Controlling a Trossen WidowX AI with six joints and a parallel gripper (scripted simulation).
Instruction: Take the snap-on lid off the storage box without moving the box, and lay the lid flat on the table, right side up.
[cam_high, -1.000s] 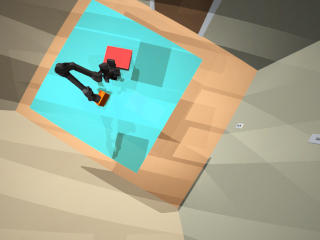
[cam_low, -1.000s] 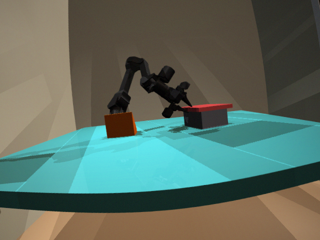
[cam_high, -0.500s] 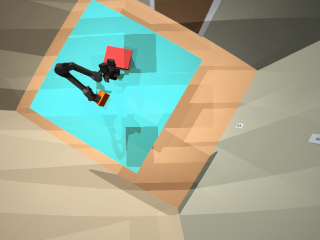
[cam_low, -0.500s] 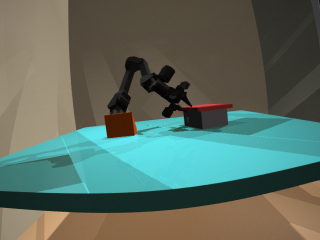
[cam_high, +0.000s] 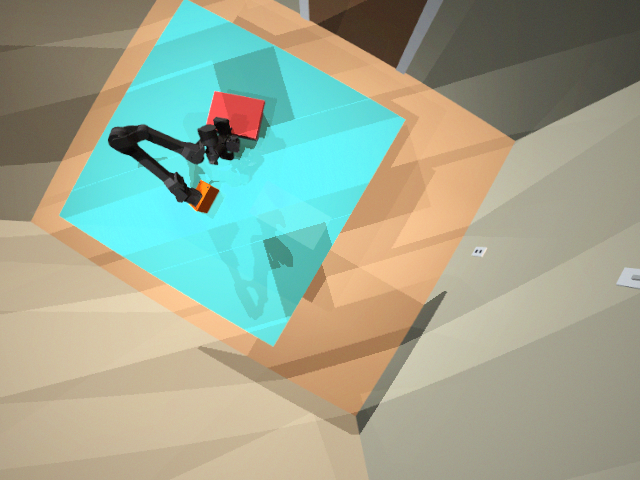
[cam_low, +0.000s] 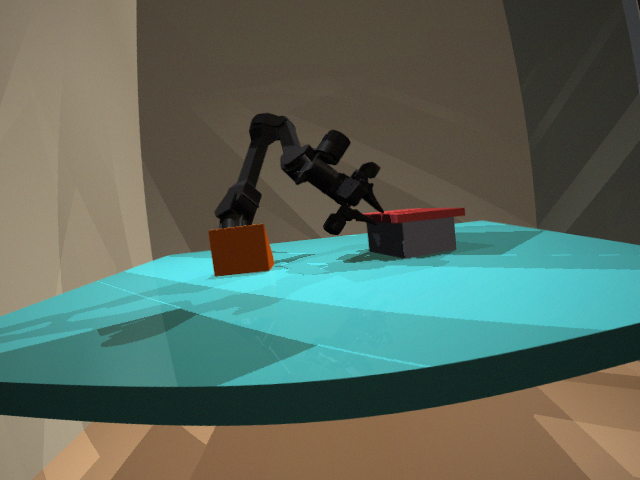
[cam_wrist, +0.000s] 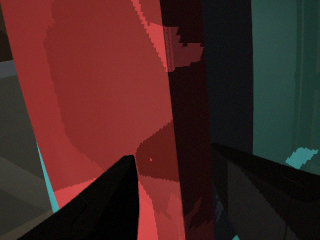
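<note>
Now: the lid 7 cm ahead of my gripper tip and 3 cm to the left of it. The rest, counted from my gripper tip: grey storage box 7 cm ahead, 4 cm below, 3 cm to the left.
</note>
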